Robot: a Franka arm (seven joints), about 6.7 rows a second.
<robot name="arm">
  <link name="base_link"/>
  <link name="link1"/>
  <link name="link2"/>
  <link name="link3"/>
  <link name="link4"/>
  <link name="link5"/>
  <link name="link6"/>
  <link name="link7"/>
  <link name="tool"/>
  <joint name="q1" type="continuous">
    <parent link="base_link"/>
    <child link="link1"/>
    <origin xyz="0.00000 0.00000 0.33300" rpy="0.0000 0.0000 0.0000"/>
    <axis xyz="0 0 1"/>
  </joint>
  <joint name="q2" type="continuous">
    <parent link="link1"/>
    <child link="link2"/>
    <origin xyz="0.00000 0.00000 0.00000" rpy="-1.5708 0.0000 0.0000"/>
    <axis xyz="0 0 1"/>
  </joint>
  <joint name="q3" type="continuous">
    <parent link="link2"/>
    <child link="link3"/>
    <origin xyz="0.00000 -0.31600 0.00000" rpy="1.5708 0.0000 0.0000"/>
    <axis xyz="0 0 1"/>
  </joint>
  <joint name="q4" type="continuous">
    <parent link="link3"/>
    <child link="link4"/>
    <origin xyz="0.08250 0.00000 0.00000" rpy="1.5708 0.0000 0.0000"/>
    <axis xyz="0 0 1"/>
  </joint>
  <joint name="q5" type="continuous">
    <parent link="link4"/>
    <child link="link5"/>
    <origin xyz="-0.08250 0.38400 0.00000" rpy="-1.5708 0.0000 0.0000"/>
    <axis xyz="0 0 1"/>
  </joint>
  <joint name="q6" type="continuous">
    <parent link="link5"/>
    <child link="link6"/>
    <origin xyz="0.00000 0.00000 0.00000" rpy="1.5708 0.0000 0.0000"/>
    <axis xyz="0 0 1"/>
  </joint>
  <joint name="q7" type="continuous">
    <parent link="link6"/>
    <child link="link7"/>
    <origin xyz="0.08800 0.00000 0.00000" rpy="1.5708 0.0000 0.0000"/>
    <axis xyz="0 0 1"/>
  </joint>
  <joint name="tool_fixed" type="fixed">
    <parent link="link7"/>
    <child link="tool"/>
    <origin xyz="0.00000 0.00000 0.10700" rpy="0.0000 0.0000 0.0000"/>
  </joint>
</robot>
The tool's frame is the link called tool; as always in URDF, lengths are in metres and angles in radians. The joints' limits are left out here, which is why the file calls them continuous.
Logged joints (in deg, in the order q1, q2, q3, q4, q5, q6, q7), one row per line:
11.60, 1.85, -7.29, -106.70, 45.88, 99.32, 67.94
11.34, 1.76, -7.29, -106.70, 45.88, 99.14, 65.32
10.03, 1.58, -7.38, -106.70, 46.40, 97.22, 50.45
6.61, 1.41, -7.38, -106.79, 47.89, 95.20, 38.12
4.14, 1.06, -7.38, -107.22, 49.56, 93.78, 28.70
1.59, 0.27, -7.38, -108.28, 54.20, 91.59, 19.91
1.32, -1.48, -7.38, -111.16, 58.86, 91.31, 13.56
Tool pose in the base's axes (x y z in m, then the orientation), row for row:
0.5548, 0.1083, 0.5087, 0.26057, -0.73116, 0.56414, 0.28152
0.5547, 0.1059, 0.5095, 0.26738, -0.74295, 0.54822, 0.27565
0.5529, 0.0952, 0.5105, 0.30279, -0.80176, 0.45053, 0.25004
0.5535, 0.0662, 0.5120, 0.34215, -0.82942, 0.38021, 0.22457
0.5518, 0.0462, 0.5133, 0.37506, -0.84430, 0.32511, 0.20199
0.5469, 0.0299, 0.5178, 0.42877, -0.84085, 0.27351, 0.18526
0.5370, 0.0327, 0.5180, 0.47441, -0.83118, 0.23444, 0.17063
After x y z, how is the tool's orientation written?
As a quaternion, w x y z.
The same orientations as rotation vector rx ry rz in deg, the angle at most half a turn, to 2 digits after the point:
-113.44, 87.53, 43.68
-114.87, 84.76, 42.62
-121.77, 68.43, 37.98
-123.56, 56.64, 33.46
-123.82, 47.68, 29.62
-120.27, 39.12, 26.50
-116.47, 32.85, 23.91

